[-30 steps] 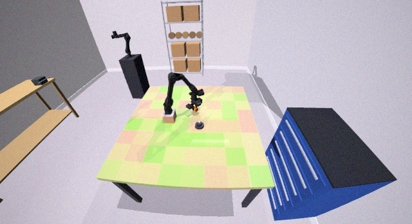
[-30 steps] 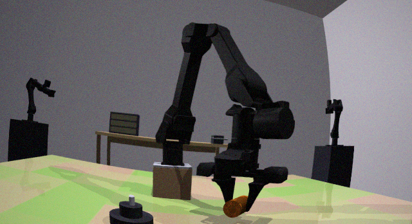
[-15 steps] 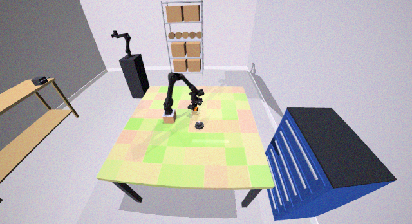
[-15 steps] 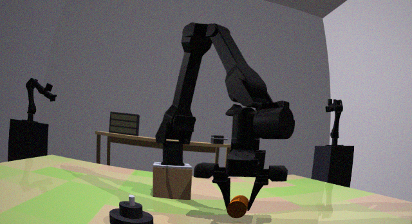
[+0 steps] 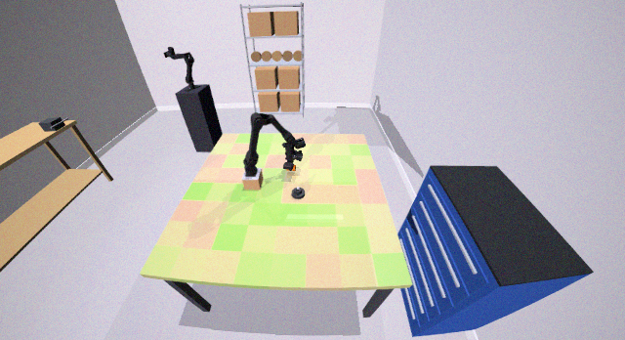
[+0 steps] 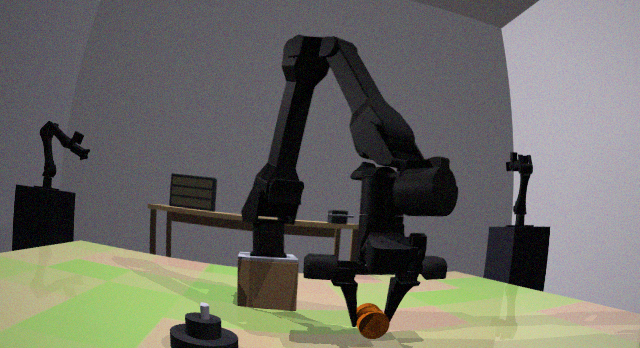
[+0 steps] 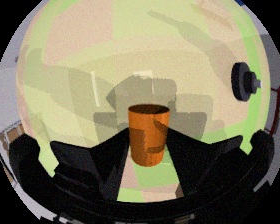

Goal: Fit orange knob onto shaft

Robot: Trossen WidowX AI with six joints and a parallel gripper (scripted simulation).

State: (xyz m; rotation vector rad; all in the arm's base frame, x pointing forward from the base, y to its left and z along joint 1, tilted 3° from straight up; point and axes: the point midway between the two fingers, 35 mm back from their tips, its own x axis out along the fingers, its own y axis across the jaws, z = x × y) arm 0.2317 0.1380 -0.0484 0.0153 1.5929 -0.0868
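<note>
Right now the orange knob is 10 mm ahead of my gripper tip and 10 mm above it. Also, from my gripper tip: round black pedestal 210 mm to the right, 70 mm ahead, 10 mm above.
</note>
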